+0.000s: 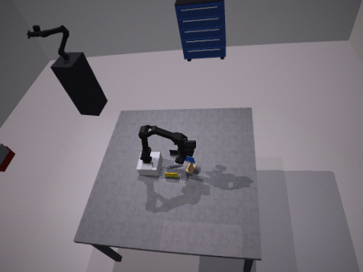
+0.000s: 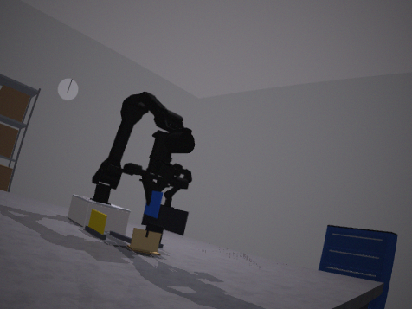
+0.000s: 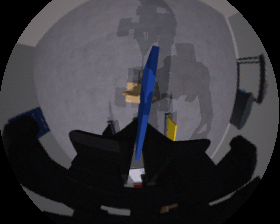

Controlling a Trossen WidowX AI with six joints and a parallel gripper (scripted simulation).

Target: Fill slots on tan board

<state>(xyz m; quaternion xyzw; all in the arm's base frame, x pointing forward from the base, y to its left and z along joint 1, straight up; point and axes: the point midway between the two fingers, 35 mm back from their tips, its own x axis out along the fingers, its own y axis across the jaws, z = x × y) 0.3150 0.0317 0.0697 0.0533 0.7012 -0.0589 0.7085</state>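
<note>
My gripper tip is now 3 cm short of the tan board and 10 cm above it. Also, from my gripper tip: blue board: 2 cm ahead; black board: 12 cm behind, 10 cm to the left, 10 cm below; yellow board: 10 cm behind, 11 cm to the right, 10 cm below.
</note>
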